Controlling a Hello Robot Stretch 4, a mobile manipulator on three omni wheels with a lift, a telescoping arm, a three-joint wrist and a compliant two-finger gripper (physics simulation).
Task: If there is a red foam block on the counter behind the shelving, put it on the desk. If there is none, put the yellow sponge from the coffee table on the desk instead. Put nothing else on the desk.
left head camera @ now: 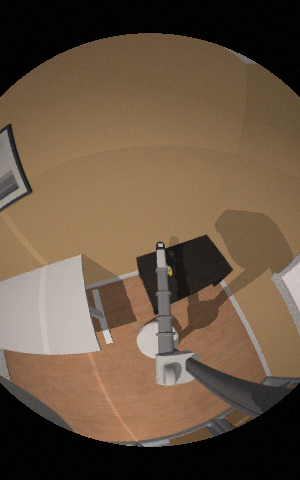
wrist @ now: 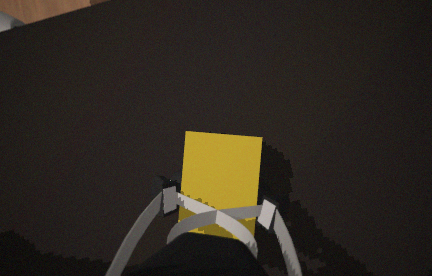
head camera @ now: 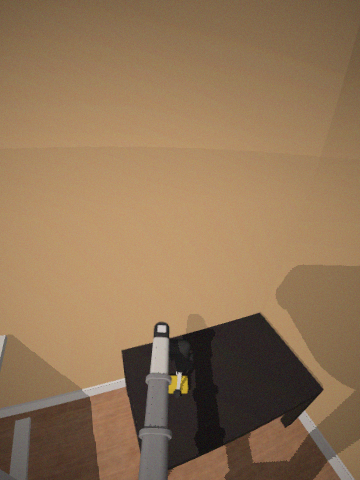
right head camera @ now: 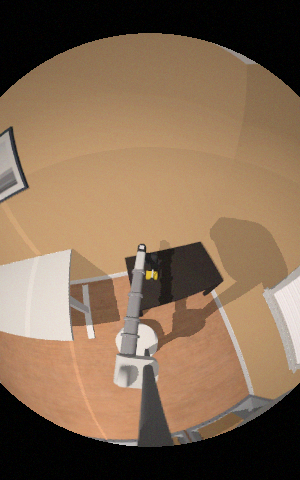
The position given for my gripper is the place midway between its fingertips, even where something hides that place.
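My gripper (wrist: 219, 191) is here in the wrist view, and so is a yellow sponge (wrist: 222, 171). I also see a dark coffee table (head camera: 244, 375), and I find the dark coffee table (wrist: 102, 102) in the wrist view as well. The left head camera view has the dark coffee table (left head camera: 199, 263), and the right head camera view has the dark coffee table (right head camera: 183, 270) too.
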